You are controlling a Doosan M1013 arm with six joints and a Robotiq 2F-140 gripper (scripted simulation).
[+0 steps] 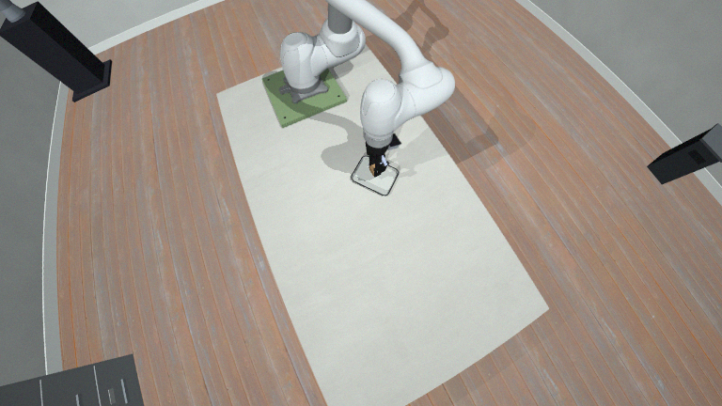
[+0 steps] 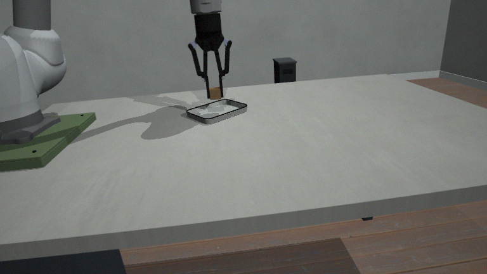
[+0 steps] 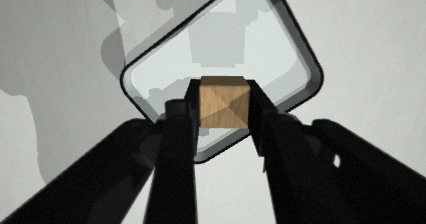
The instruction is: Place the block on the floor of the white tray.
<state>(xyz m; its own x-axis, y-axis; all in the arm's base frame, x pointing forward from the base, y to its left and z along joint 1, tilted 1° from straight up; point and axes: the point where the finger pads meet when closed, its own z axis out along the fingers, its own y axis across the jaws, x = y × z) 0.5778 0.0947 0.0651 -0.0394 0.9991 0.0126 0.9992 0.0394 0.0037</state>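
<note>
Right now the white tray is 80 mm below my hand. The rest, counted from my hand: wooden block: 20 mm below.
</note>
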